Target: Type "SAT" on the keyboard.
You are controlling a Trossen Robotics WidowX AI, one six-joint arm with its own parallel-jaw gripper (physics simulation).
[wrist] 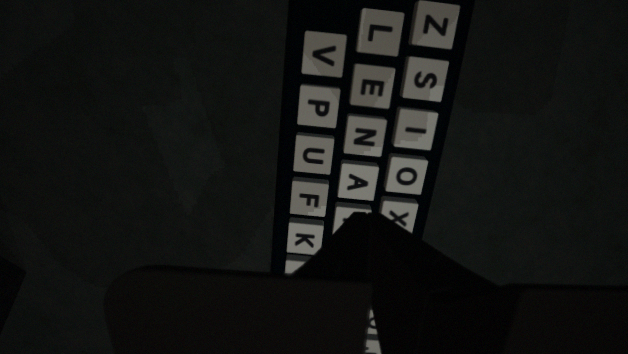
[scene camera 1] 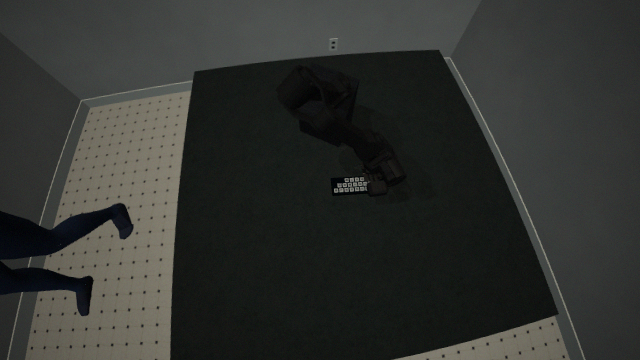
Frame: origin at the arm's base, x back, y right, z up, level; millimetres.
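Seen in the pictures: gripper, between the fingertips: point(wrist: 365, 226) point(scene camera 1: 367, 179); arm's base, origin of its link: point(scene camera 1: 341, 88).
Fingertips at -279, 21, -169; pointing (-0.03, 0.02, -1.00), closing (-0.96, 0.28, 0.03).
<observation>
Offsets run from my fingertips to a thing's top centre, as dx, dy, dz. Level surfaces: height alone.
The black keyboard {+7, +23, -37} point(scene camera 1: 334, 182) point(wrist: 320, 17) with pale letter keys lies on the dark table, its right part hidden by the arm in the scene view. In the wrist view the S key {-34, -33, -37} point(wrist: 425, 80) is at the upper right and the A key {-1, +0, -37} point(wrist: 358, 181) is in the middle row. The T key cannot be made out. My gripper point(wrist: 365, 226) is shut and empty. Its tips overlap a partly covered key just below A, beside the X key {-14, +20, -37} point(wrist: 399, 215). Whether the tips touch a key cannot be told. The gripper covers the keys farther down.
The dark table {dz -54} point(scene camera 1: 280, 270) stands beside walls with a socket point(scene camera 1: 333, 44). The arm point(scene camera 1: 345, 130) reaches from the table's back over the keyboard's right side. A person's legs in blue point(scene camera 1: 75, 232) show at the left, over the dotted floor point(scene camera 1: 125, 300).
</observation>
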